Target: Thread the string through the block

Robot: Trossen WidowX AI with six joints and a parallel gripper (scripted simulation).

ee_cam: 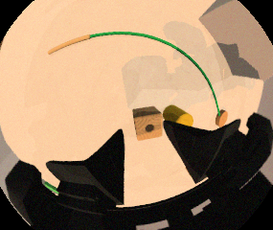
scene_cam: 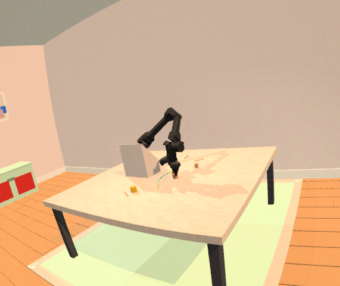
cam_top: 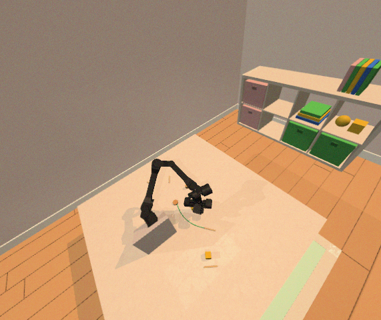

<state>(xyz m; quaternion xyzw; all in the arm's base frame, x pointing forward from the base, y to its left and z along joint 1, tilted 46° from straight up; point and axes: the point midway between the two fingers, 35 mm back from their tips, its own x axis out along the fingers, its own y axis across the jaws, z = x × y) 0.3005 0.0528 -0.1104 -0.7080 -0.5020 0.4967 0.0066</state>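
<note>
My gripper tip is now 1 cm past the wooden block and 1 cm above it. The rest, counted from my gripper tip: thin wooden stick: 14 cm to the right, 4 cm behind, 2 cm below; then round wooden button: 16 cm to the left, 11 cm behind, 2 cm below; then yellow cylinder: 3 cm to the left, 3 cm behind, 1 cm below.
</note>
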